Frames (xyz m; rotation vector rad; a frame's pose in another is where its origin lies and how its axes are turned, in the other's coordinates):
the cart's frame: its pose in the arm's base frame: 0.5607 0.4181 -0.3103 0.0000 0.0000 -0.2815
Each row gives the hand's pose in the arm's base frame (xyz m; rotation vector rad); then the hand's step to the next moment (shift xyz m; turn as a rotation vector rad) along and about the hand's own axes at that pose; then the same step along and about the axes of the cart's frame.
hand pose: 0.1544 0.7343 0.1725 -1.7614 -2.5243 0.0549
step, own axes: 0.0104 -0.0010 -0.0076 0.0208 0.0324 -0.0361
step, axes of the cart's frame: -0.0064 0.0079 0.0080 0.0163 0.0364 0.0345
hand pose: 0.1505 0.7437 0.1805 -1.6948 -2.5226 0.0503
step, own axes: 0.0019 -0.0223 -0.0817 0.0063 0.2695 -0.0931
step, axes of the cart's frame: -0.0098 -0.0123 0.0832 0.2163 0.1721 0.0703
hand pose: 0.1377 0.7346 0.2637 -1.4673 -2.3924 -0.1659
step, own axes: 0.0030 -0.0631 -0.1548 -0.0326 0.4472 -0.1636
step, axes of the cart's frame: -0.0037 -0.0719 0.1509 0.3887 0.2539 0.1107
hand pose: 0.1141 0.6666 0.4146 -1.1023 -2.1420 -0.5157
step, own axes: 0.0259 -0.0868 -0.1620 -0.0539 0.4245 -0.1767
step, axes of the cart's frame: 0.0166 -0.1331 0.1282 0.3933 0.2212 0.1038
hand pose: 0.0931 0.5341 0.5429 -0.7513 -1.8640 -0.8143
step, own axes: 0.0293 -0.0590 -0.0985 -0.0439 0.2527 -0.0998
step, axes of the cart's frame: 0.0236 -0.1059 0.0476 0.2351 0.1345 0.0491
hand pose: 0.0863 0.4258 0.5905 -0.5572 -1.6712 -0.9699
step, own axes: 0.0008 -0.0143 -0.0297 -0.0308 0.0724 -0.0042
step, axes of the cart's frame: 0.0143 -0.0297 -0.0010 0.0536 0.0575 -0.0054
